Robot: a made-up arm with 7 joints. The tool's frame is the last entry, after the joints.
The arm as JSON. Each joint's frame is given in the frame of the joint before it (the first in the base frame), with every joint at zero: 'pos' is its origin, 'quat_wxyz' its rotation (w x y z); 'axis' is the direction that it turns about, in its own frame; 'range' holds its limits. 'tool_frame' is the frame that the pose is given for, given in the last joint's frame.
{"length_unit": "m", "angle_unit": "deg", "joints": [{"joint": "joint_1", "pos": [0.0, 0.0, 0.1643], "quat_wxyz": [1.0, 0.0, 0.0, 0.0], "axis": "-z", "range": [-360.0, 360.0]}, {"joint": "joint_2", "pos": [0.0, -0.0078, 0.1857], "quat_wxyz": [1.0, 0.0, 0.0, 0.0], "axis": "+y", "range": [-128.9, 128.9]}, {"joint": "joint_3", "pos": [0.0, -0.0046, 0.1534], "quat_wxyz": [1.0, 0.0, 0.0, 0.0], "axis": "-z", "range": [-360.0, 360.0]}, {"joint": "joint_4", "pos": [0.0, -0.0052, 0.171], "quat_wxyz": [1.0, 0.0, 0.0, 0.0], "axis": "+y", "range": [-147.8, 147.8]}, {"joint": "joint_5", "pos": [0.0, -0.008, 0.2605], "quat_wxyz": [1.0, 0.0, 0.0, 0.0], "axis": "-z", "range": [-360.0, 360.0]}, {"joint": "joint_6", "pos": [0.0, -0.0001, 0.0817], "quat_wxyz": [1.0, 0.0, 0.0, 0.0], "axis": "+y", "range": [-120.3, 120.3]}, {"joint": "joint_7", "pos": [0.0, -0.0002, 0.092], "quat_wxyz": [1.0, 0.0, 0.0, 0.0], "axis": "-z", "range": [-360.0, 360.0]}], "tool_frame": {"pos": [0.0, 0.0, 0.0], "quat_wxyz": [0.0, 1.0, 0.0, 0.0]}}
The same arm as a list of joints. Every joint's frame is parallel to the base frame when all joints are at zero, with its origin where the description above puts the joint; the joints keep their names.
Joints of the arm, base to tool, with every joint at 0 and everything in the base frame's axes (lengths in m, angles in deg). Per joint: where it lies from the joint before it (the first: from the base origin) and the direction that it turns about. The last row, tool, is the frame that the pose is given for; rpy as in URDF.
joint_1: axis -z origin 0 0 0.1643
joint_2: axis +y origin 0 -0.0078 0.1857
joint_3: axis -z origin 0 -0.0046 0.1534
joint_4: axis +y origin 0 -0.0052 0.171
joint_5: axis -z origin 0 -0.008 0.2605
joint_6: axis +y origin 0 -0.0001 0.0817
joint_7: axis -z origin 0 -0.0002 0.092
tool: origin 0 0 0 rpy 180 0 0
Joint limits (deg, base to tool): -360..360 -128.9..128.9 -360..360 -147.8..147.8 -360..360 -120.3..120.3 -360..360

